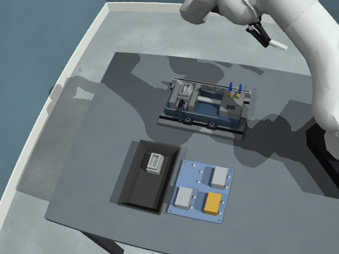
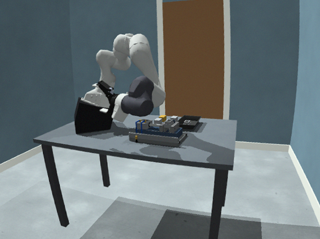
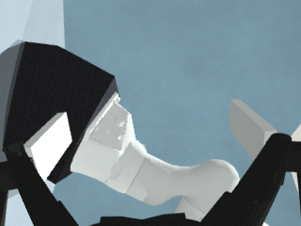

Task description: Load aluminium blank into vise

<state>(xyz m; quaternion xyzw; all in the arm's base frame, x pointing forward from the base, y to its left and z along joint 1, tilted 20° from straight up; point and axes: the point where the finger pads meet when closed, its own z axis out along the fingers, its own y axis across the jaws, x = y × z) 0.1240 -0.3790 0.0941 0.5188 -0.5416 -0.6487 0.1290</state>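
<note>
Right now my hand is 52 cm to the right of the brass blank, 25 cm short of it and 25 cm above it. From my hand the other things lie so: vise (29 cm ahead, 23 cm below, 16 cm to the left); vise hose block (20 cm below, 20 cm ahead, 18 cm to the left); moving jaw (33 cm ahead, 20 cm below, 16 cm to the left).
</note>
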